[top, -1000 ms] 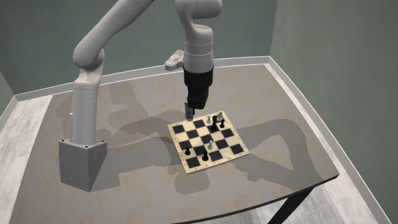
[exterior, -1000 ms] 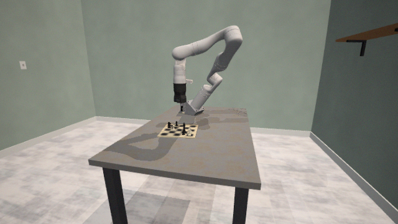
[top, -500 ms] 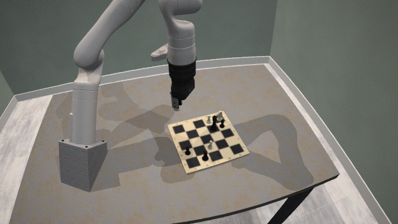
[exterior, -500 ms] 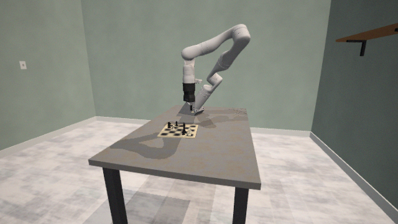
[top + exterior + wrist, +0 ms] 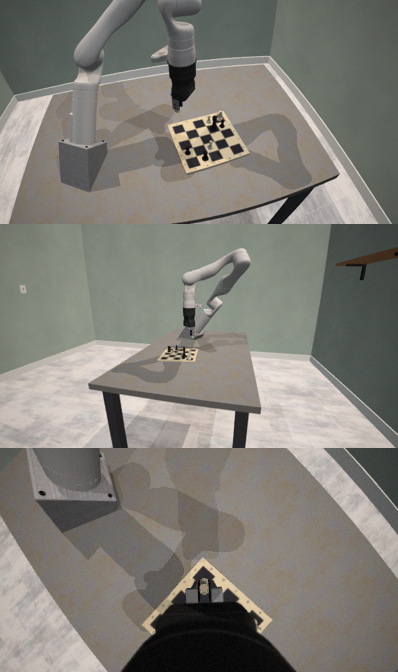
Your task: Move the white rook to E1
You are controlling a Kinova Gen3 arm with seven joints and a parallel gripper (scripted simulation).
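The small chessboard is 120 mm below my hand, 80 mm ahead of it and 60 mm to the right of it. From my hand the other things lie so: rook (10 mm below).
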